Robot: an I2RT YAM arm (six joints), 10 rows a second.
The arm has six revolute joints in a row. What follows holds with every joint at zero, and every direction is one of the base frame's. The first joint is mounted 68 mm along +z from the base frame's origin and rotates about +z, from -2.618 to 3.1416 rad. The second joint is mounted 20 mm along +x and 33.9 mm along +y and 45.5 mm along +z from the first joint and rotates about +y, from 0 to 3.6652 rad. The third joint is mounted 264 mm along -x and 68.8 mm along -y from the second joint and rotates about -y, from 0 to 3.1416 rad. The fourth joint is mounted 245 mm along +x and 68.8 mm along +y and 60 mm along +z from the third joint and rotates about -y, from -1.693 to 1.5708 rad. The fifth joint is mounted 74 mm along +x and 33.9 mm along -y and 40.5 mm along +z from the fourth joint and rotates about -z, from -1.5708 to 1.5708 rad. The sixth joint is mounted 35.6 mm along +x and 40.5 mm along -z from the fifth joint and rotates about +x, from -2.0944 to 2.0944 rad. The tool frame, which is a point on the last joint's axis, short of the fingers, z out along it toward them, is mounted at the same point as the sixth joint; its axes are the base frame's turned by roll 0, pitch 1.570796 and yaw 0 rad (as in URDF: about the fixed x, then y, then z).
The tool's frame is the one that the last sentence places.
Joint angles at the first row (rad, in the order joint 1, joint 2, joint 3, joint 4, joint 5, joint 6):
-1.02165, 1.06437, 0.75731, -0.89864, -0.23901, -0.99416
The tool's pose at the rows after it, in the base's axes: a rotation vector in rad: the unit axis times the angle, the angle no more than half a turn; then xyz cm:
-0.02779 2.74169 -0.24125 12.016 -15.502 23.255
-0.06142 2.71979 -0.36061 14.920 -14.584 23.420
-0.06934 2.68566 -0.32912 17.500 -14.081 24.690
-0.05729 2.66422 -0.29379 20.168 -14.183 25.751
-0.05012 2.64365 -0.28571 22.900 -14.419 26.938
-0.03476 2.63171 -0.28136 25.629 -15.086 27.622
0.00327 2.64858 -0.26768 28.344 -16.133 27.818
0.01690 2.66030 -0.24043 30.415 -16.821 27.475
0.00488 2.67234 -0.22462 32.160 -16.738 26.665
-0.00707 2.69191 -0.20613 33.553 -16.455 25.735
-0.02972 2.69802 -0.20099 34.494 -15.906 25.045
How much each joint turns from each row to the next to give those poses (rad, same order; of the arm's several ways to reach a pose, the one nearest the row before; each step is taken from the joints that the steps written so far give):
0.07152, 0.05518, 0.05401, 0.00730, 0.02405, 0.06427
0.15780, 0.01401, 0.00009, 0.10711, 0.10738, 0.11786
0.09851, 0.05490, 0.07782, 0.00049, 0.00482, 0.09218
0.06610, 0.08298, 0.09356, 0.00145, -0.00004, 0.07540
0.05389, 0.08589, 0.10605, -0.00003, 0.01223, 0.05681
0.03227, 0.09816, 0.10590, 0.00459, 0.01076, 0.04143
0.01691, 0.11503, 0.11962, -0.02137, 0.01386, 0.04143
0.01225, 0.08754, 0.08146, -0.01085, -0.00461, 0.02305
0.02604, 0.06291, 0.04145, 0.00769, 0.00457, 0.01535
0.02456, 0.05222, 0.02919, 0.00151, 0.00460, 0.01382
0.02456, 0.02764, 0.00768, 0.01377, 0.00614, 0.00614

